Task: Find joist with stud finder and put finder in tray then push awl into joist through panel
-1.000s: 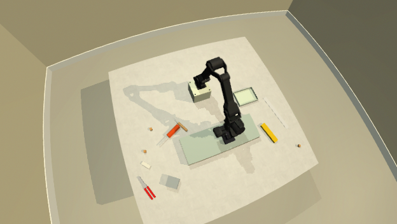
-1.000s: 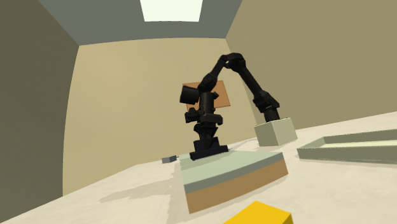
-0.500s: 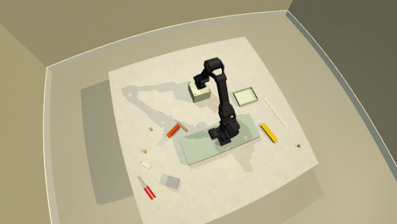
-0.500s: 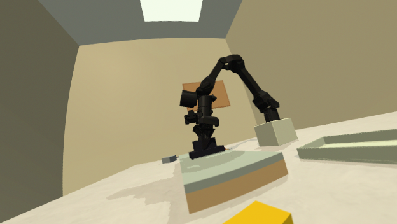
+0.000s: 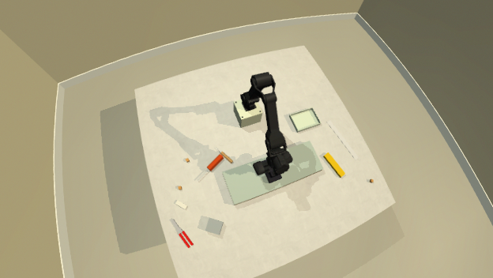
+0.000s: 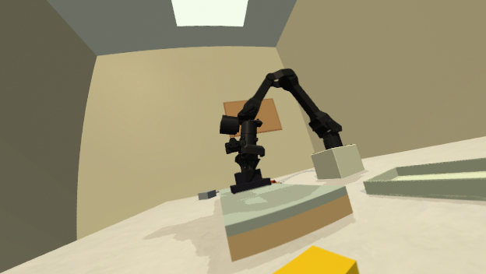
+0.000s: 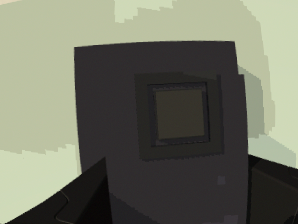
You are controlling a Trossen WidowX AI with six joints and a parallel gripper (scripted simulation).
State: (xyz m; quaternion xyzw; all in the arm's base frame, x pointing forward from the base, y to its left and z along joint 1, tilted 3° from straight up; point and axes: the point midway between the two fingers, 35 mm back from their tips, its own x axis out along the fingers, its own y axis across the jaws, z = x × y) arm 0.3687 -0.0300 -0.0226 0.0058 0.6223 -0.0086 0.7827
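My gripper tip is now 22 cm past the tray, 34 cm to the right of it and 5 cm above it. From my gripper tip the other things lie so: brown stick: 20 cm behind, 20 cm to the right, 6 cm below; then stud finder: 2 cm above; then orange-handled tool: 14 cm behind, 31 cm to the right, 5 cm below.
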